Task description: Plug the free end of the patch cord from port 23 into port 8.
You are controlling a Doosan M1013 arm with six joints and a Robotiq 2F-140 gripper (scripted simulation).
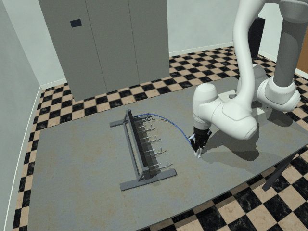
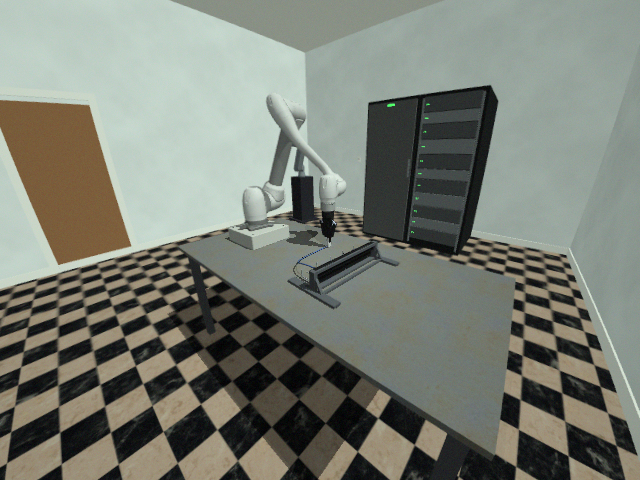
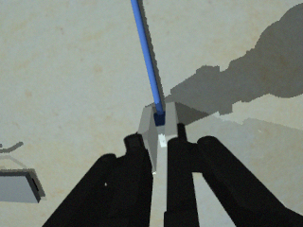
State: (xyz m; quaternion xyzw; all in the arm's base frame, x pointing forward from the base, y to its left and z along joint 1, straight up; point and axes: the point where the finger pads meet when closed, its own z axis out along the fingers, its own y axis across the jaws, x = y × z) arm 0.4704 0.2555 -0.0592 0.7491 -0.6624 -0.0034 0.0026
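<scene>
Now: hand 30 mm above the free-end plug and 10 mm to the right of it.
</scene>
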